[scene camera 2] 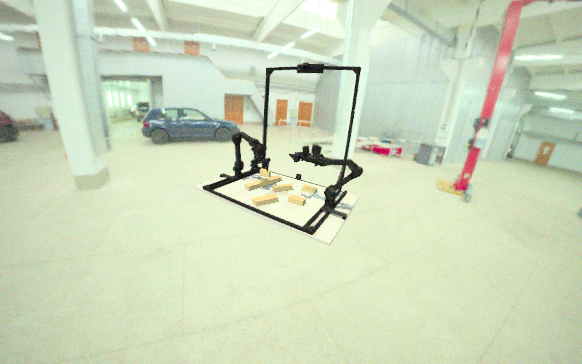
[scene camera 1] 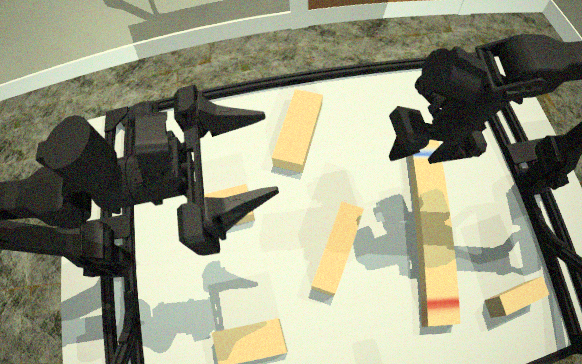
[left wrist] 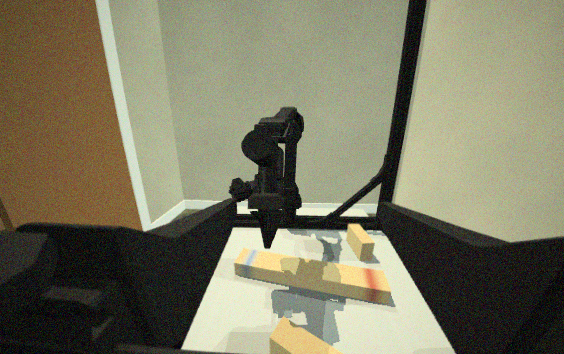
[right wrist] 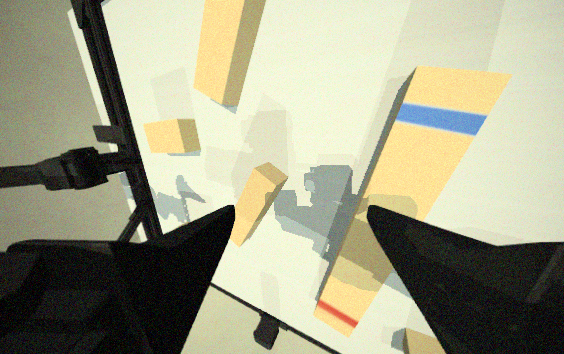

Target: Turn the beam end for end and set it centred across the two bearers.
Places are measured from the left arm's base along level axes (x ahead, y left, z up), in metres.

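Where they show: left gripper, between the fingertips: (scene camera 2: 291, 153) (scene camera 1: 271, 150) (left wrist: 307, 206); right gripper, between the fingertips: (scene camera 2: 263, 172) (scene camera 1: 410, 160) (left wrist: 269, 243) (right wrist: 300, 211); left arm's base, origin of its link: (scene camera 2: 329, 205) (scene camera 1: 115, 261) (right wrist: 127, 160); right arm's base, origin of its link: (scene camera 2: 238, 176) (scene camera 1: 533, 180) (left wrist: 289, 219).
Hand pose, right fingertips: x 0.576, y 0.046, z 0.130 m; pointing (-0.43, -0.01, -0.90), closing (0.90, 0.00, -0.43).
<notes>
Things, the pixels of their top centre, and the offset from my right fingertips.
- long beam, centre of its top: (right wrist: 373, 244) (scene camera 1: 436, 224) (left wrist: 307, 267) (scene camera 2: 264, 180) dx +0.058, dy -0.091, dz -0.111 m
- small block, centre of its top: (scene camera 1: 525, 295) (left wrist: 360, 232) (scene camera 2: 265, 169) dx +0.185, dy -0.272, dz -0.086 m
The long beam (scene camera 1: 436, 270) (scene camera 2: 260, 184) (left wrist: 310, 274) (right wrist: 425, 160) lies flat on the table. In scene camera 1 its blue band is near the top end and its red band near the bottom end. Two long blocks lie left of it there: one block (scene camera 1: 337, 247) (scene camera 2: 282, 187) (left wrist: 300, 340) (right wrist: 257, 202) nearby, another block (scene camera 1: 298, 131) (scene camera 2: 265, 200) (right wrist: 222, 50) farther up. I cannot tell which blocks are the bearers. My right gripper (scene camera 1: 411, 159) (right wrist: 300, 211) is open and empty, above the table near the beam's blue end. My left gripper (scene camera 1: 270, 152) is open and empty, raised at the left.
A block (scene camera 1: 227, 192) (scene camera 2: 297, 200) (right wrist: 165, 136) lies partly behind my left gripper in scene camera 1. Another block (scene camera 1: 250, 342) (scene camera 2: 309, 189) lies at the bottom, and a small block (scene camera 1: 522, 297) (scene camera 2: 264, 172) (left wrist: 360, 242) right of the beam's red end. A black frame borders the table.
</notes>
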